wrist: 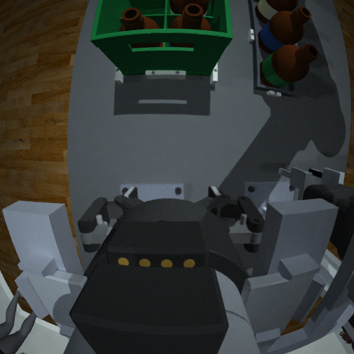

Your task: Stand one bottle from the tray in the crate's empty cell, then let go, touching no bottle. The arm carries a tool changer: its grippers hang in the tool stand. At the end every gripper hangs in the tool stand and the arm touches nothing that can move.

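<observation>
The green crate [112, 47] is at the top, cut off by the view's edge. Brown bottles stand in its front left cell [133, 20] and front right cell [192, 22], with another bottle [189, 5] behind the right one. No bottle shows in the visible part of the cell behind the left one. The dark tray [257, 75] at upper right holds bottles with a green label [285, 66], a blue label [281, 34] and a cream label [272, 10]. My gripper [172, 193] is at the tool stand [302, 215], below the arm's wrist, fingers wide apart and empty.
A second gripper [330, 212] hangs in the stand at right, its pale fingers pointing toward the table. Grey stand uprights flank my gripper closely on both sides. Pale plates [155, 190] [267, 192] lie on the grey table beyond it. The table's left edge meets wooden floor.
</observation>
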